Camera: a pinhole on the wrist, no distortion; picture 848 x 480 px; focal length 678.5 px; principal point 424.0 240.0 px. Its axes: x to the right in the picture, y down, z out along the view. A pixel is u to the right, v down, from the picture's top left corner.
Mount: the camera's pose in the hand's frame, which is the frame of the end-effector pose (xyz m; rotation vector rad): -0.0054 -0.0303 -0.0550 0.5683 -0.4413 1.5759
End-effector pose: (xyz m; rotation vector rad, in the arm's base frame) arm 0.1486 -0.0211 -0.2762 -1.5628 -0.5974 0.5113
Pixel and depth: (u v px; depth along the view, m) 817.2 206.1 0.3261
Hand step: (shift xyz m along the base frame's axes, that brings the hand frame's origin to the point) -0.1830 0.2676 0.0471
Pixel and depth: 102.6 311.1 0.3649
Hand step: -0.1170 0.1173 0.3764
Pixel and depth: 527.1 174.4 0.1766
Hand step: -0.0524 0.0994 0.1046
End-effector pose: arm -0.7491 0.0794 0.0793 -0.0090 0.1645 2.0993
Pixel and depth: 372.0 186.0 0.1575
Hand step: 0.1059 0.0931 0.0458
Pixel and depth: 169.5 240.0 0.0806
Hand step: 0.0856 0.0530 -0.0204
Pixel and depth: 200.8 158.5 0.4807
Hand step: 0.3363 0.3355 0.1722
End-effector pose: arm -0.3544 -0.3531 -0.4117 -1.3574 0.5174 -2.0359
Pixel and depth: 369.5 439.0 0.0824
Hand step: -0.0112 0.0776 0.0432
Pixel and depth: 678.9 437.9 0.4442
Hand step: 0.3524 0.2001 0.2011
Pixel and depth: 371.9 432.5 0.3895
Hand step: 0.1622 0.2718 0.2289
